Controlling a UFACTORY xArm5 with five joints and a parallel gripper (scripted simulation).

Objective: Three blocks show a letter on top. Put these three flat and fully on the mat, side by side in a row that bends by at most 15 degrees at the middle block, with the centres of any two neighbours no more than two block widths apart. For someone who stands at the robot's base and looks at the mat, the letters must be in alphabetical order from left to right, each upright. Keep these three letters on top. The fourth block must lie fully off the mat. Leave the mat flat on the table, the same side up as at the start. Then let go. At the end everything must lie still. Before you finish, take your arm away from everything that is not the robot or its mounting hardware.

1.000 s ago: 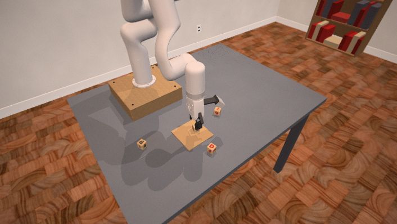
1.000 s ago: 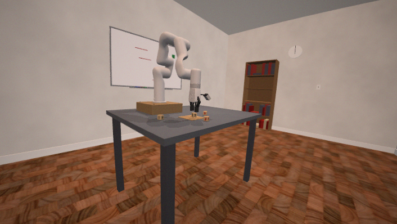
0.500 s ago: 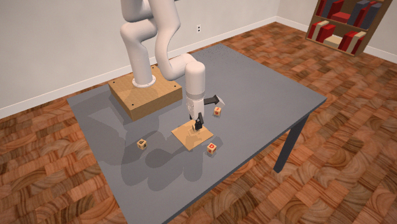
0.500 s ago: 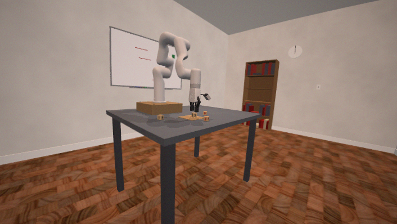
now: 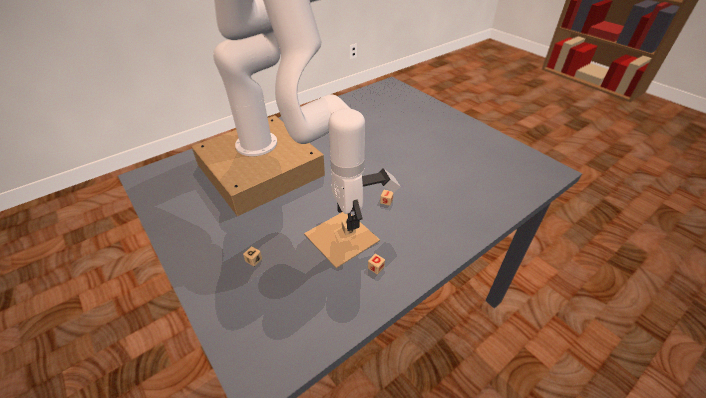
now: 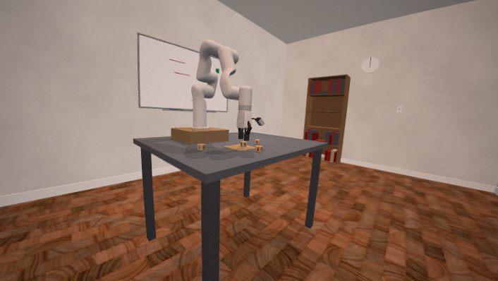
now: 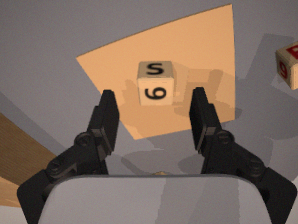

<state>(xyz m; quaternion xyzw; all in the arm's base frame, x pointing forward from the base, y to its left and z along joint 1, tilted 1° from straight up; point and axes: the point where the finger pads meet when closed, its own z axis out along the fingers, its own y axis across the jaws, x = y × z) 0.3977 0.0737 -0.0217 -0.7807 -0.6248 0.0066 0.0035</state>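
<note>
My hand is 60 mm above the tan mat, 30 mm to the left of it and 10 mm short of it. Round my hand: wooden block (140 mm ahead, 40 mm below, 10 mm to the right).
</note>
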